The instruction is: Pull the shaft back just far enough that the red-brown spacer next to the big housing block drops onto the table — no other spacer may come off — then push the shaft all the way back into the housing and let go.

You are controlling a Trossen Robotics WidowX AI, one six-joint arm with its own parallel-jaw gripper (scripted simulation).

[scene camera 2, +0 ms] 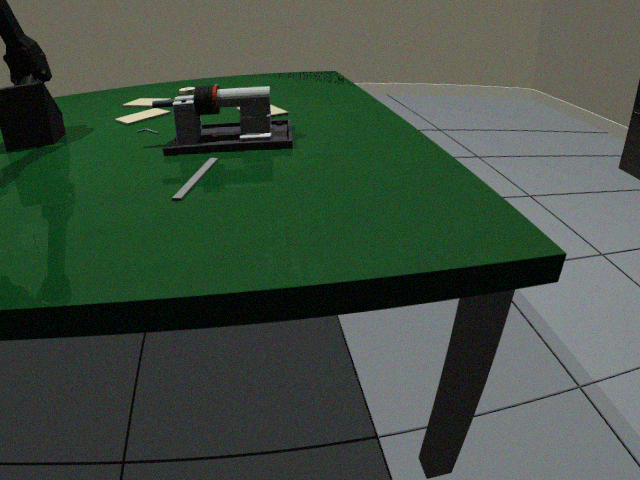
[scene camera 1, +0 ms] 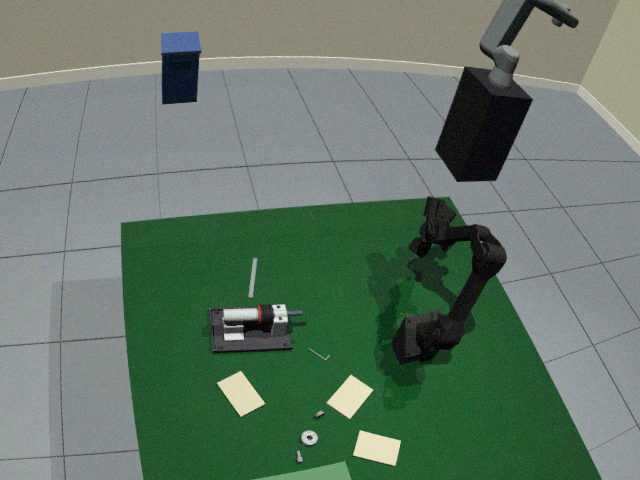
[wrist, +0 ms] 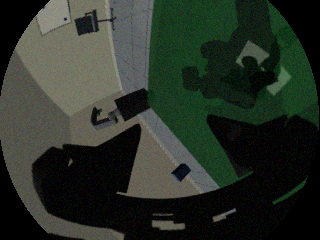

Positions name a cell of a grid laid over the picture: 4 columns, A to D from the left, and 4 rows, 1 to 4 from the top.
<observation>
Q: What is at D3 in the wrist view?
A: The gripper.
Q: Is the gripper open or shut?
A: Open.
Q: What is the gripper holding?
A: Nothing.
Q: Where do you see a grey housing block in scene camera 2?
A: At B2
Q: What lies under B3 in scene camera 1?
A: A grey housing block.
</observation>
